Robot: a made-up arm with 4 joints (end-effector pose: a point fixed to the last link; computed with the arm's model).
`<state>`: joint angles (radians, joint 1 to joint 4).
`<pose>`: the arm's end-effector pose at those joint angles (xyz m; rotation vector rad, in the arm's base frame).
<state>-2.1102 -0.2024 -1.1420 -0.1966</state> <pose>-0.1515 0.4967 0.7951 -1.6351 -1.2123 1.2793</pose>
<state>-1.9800 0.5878 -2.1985 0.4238</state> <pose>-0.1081 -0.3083 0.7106 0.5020 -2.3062 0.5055</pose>
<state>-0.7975 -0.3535 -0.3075 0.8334</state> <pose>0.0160 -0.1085 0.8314 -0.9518 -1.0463 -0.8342</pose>
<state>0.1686 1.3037 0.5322 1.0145</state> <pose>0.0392 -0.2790 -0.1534 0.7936 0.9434 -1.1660</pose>
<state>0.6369 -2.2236 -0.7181 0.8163</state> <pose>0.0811 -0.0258 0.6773 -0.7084 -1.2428 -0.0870</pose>
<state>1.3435 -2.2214 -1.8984 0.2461</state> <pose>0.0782 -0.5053 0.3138 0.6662 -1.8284 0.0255</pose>
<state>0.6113 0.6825 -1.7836 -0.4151</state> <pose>-0.3213 0.0223 -0.2962 0.5385 -1.3677 -1.8668</pose>
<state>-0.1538 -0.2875 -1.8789 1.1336</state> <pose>-0.1688 -0.4790 0.2200 1.1490 -1.5895 -1.3287</pose>
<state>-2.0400 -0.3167 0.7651 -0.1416</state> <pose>0.3674 0.5021 0.6765 -2.5596 0.2592 -0.4173</pose>
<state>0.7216 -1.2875 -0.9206 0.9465</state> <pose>-0.0240 -0.4414 0.4183 0.1487 -0.9954 -1.0322</pose>
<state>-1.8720 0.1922 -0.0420 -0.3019</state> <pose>0.1162 0.3282 0.9214 -1.7264 -0.4304 0.2749</pose>
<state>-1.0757 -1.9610 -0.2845 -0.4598</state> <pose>0.2564 0.5422 0.2618 -2.6619 0.4414 1.2134</pose>
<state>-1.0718 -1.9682 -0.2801 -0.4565</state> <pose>0.2571 0.5409 0.2592 -2.6670 0.4420 1.2106</pose>
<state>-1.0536 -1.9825 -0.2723 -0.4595</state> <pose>0.2596 0.5380 0.2584 -2.6656 0.4498 1.2074</pose>
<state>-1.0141 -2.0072 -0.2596 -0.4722</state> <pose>0.2646 0.5328 0.2602 -2.6543 0.4686 1.2039</pose>
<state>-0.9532 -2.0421 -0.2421 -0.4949</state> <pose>0.2720 0.5254 0.2642 -2.6323 0.4979 1.2008</pose>
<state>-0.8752 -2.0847 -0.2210 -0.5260</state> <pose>0.2811 0.5163 0.2700 -2.6008 0.5348 1.1991</pose>
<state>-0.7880 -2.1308 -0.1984 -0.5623</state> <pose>0.2907 0.5065 0.2763 -2.5628 0.5749 1.1996</pose>
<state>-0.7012 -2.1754 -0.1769 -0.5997</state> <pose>0.2997 0.4971 0.2826 -2.5226 0.6134 1.2027</pose>
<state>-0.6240 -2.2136 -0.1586 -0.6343</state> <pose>0.3073 0.4890 0.2882 -2.4844 0.6465 1.2074</pose>
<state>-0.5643 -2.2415 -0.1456 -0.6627</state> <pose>0.3129 0.4830 0.2931 -2.4522 0.6715 1.2130</pose>
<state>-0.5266 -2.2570 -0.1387 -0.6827</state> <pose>0.3164 0.4793 0.2972 -2.4288 0.6874 1.2182</pose>
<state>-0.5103 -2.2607 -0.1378 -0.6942</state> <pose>0.3179 0.4778 0.3006 -2.4144 0.6947 1.2228</pose>
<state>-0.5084 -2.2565 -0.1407 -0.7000</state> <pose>0.3181 0.4778 0.3035 -2.4062 0.6964 1.2266</pose>
